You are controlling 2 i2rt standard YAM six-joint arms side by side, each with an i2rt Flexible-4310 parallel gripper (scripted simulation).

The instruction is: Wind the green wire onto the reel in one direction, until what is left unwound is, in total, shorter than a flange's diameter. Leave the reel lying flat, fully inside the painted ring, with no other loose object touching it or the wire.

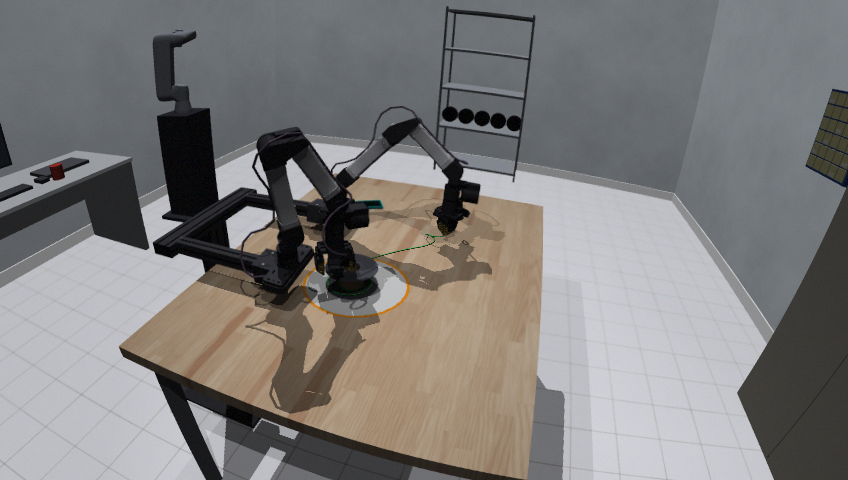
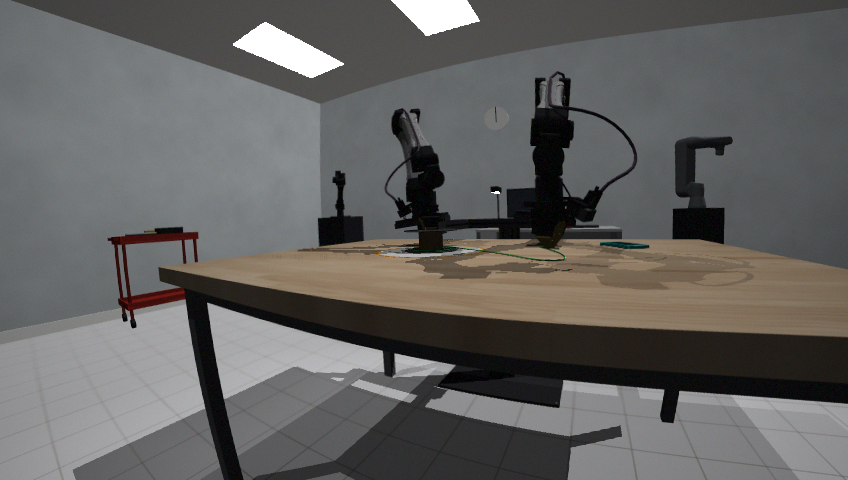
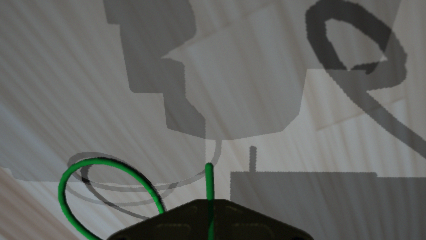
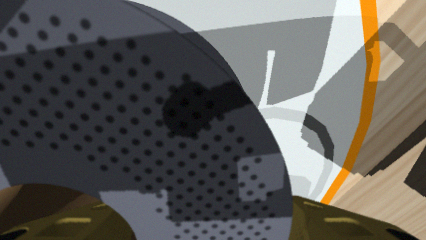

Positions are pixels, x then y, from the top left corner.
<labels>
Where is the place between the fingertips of my left gripper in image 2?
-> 549, 248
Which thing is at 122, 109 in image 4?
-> A dark reel.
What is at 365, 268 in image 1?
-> A dark reel.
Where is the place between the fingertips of my right gripper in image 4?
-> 208, 205
</labels>
